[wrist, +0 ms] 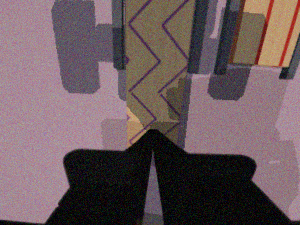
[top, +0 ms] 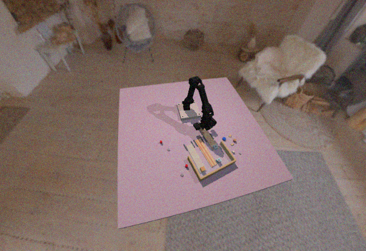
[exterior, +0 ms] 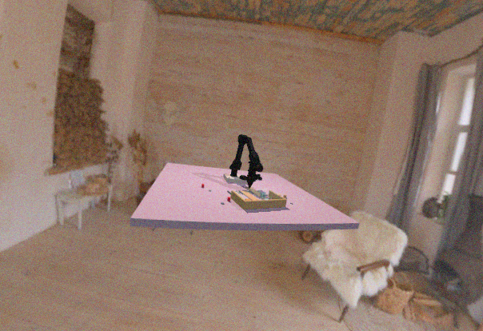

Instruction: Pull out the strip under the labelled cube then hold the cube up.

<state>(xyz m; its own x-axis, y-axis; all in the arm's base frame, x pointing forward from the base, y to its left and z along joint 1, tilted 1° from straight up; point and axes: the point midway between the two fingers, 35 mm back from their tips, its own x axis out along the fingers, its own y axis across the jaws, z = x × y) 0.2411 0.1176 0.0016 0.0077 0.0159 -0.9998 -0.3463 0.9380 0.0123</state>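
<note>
The blue disc is 120 mm ahead of my gripper tip and 170 mm to the left of it.
</note>
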